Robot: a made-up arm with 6 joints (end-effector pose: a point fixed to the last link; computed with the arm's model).
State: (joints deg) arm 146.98 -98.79 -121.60 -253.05 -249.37 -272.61
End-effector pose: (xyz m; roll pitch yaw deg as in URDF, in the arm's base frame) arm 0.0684 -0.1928 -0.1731 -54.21 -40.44 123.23
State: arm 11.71 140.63 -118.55 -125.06 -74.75 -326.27
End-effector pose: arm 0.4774 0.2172 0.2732 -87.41 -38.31 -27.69
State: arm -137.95 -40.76 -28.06 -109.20 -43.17 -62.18
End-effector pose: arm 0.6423 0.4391 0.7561 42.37 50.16 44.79
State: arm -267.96 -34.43 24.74 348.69 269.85 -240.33
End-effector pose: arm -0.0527 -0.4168 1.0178 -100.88 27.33 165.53
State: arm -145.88 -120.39 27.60 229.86 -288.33 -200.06
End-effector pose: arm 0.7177 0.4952 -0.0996 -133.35 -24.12 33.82
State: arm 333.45 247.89 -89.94 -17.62 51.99 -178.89
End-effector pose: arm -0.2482 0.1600 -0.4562 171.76 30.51 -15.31
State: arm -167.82 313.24 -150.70 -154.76 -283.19 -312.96
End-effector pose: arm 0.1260 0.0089 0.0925 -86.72 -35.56 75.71
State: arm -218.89 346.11 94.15 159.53 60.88 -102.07
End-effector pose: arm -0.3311 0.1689 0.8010 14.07 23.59 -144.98
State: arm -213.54 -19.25 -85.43 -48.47 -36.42 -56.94
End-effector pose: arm 0.4890 -0.4294 0.4775 129.81 24.05 42.00
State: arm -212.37 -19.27 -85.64 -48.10 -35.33 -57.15
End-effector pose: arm 0.4987 -0.4186 0.4758 129.50 23.54 43.86
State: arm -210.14 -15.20 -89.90 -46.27 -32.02 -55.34
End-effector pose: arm 0.4916 -0.3811 0.4847 127.52 19.30 46.19
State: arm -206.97 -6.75 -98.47 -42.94 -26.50 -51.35
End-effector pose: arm 0.4594 -0.3194 0.4987 124.09 11.05 49.08
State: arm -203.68 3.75 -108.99 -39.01 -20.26 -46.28
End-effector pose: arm 0.4069 -0.2542 0.5043 120.42 0.90 52.21
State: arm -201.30 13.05 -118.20 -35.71 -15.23 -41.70
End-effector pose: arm 0.3537 -0.2066 0.4980 117.55 -7.97 54.63
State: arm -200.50 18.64 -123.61 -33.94 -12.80 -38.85
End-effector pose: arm 0.3188 -0.1850 0.4895 116.16 -13.05 55.30
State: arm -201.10 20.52 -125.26 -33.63 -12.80 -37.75
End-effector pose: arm 0.3041 -0.1834 0.4864 116.12 -14.38 54.16
